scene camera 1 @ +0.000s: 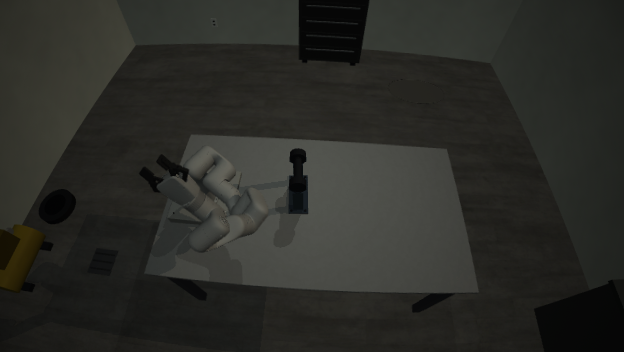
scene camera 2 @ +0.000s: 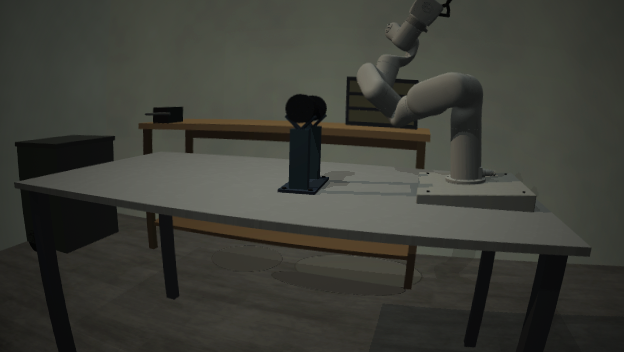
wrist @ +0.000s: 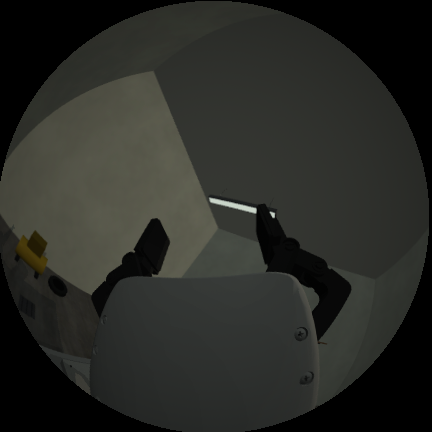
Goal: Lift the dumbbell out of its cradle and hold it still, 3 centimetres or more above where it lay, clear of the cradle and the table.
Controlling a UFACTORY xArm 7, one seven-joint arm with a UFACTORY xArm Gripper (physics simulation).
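Seen in the pictures: gripper, fingertip midpoint: point(scene camera 1: 149, 164) point(wrist: 207, 224); arm's base at its link origin: point(scene camera 2: 465, 180).
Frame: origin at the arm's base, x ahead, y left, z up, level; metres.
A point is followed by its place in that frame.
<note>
A black dumbbell point(scene camera 1: 298, 169) @[x 0.462, y 0.126, z 0.203 m] point(scene camera 2: 300, 108) @[x 0.436, y 0.231, z 0.186 m] lies level across the top of its cradle. The dark blue cradle point(scene camera 1: 298, 201) @[x 0.477, y 0.042, z 0.054 m] point(scene camera 2: 300, 157) @[x 0.434, y 0.228, z 0.056 m] stands upright on the white table point(scene camera 1: 380, 215) @[x 0.897, y 0.087, z -0.038 m] point(scene camera 2: 200, 182) @[x 0.743, y 0.264, z -0.037 m], with its forked arms under the dumbbell. My gripper point(scene camera 1: 153, 166) @[x 0.104, y -0.256, z 0.667 m] point(wrist: 207, 224) @[x 0.104, y -0.256, z 0.667 m] is open and empty. In scene camera 1 it is at the left, over the table's left edge, far from the dumbbell. In scene camera 2 the hand is high above the arm's base, and the fingers are partly cut off by the top edge. The wrist view faces walls and ceiling; the dumbbell does not show there.
The arm's links point(scene camera 1: 250, 210) @[x 0.343, y -0.186, z 0.338 m] point(scene camera 2: 440, 95) @[x 0.084, y 0.107, z 0.241 m] fold between the gripper and the cradle. The arm's base plate point(scene camera 2: 475, 200) @[x -0.033, y 0.186, z -0.018 m] sits at the table's end. A wooden bench point(scene camera 2: 250, 126) with a rack point(scene camera 2: 348, 100) stands behind the table. A yellow machine point(scene camera 1: 25, 260) point(wrist: 31, 255) stands on the floor.
</note>
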